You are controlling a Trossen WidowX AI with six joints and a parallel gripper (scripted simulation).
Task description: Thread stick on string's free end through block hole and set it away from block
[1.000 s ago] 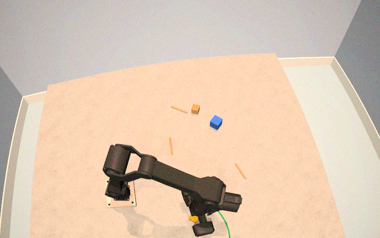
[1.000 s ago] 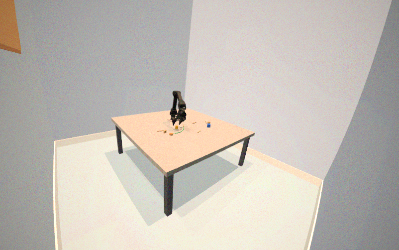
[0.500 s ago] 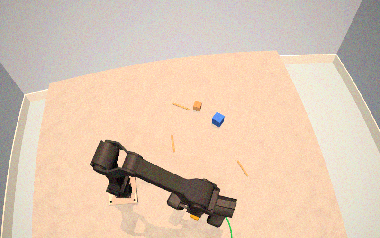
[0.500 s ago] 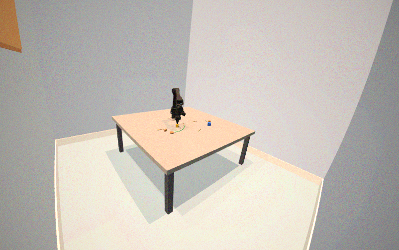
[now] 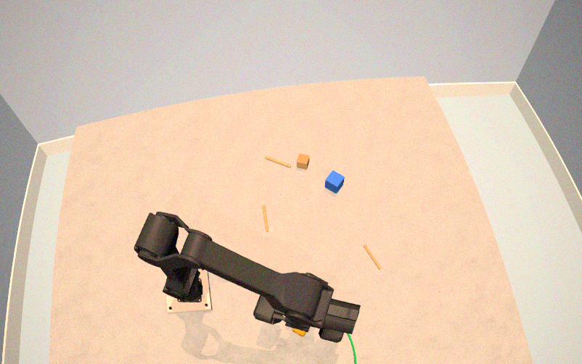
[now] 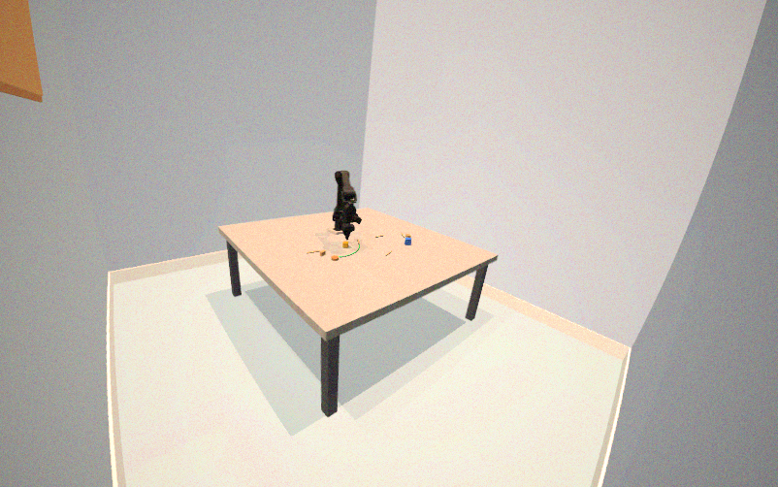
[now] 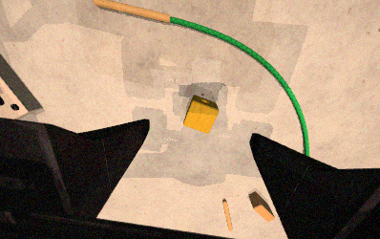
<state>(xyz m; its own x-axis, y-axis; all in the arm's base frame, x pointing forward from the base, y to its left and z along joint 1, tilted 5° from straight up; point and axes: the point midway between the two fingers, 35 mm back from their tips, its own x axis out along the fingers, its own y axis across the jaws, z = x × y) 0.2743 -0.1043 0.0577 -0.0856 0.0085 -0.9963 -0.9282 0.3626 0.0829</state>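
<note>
Now: the yellow wooden block 4 cm below my gripper tip. From my gripper tip the other things lie so: round wooden button: 14 cm to the right, 13 cm ahead, 5 cm below; then blue cube: 39 cm to the left, 11 cm ahead, 4 cm below; then orange wedge-like piece: 17 cm to the right, 6 cm ahead, 5 cm below.
</note>
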